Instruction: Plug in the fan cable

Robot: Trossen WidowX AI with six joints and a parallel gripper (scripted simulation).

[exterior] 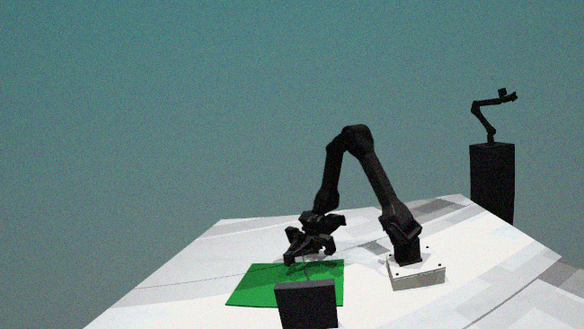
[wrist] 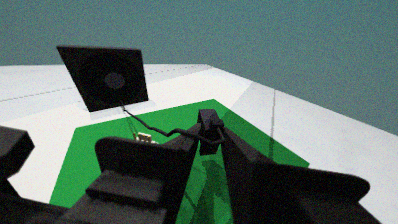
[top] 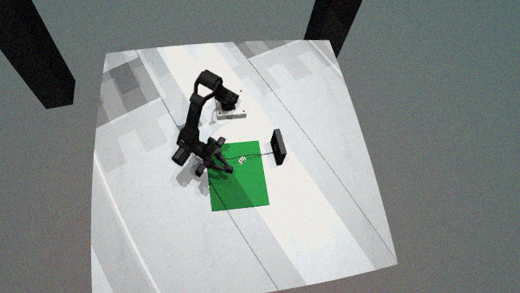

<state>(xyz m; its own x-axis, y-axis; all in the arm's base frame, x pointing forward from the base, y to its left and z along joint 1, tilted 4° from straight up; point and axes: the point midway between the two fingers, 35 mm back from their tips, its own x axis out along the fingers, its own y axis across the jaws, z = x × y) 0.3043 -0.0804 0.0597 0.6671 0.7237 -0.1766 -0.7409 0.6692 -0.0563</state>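
The green board is 40 mm to the left of my gripper tip and 90 mm below it. Round my gripper tip: whitish fan header (60 mm behind, 80 mm to the left, 70 mm below); black plug (10 mm below); black fan (70 mm behind, 230 mm to the left, 10 mm below).
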